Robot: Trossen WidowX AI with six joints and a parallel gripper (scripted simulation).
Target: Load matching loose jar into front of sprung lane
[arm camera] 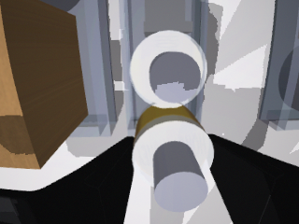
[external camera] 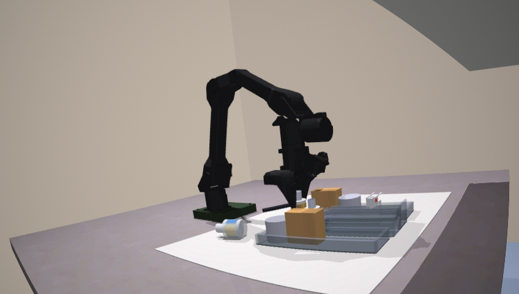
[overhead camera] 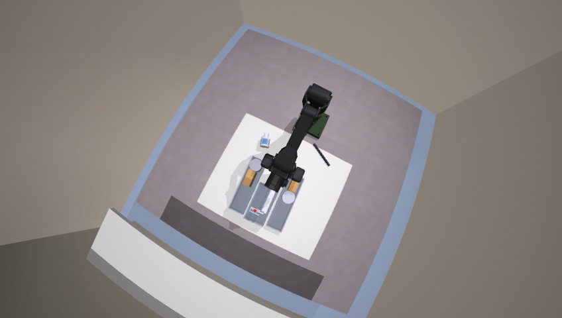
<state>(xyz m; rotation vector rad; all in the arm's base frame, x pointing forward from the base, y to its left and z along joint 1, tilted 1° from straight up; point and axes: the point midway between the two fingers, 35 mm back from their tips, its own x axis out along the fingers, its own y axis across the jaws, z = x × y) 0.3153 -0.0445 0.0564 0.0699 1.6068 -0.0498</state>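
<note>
Right now the sprung lane is 160 mm ahead of my gripper tip, 40 mm to the right of it and 30 mm below it. Round my gripper tip: black rod (170 mm to the left, 150 mm behind, 40 mm below).
</note>
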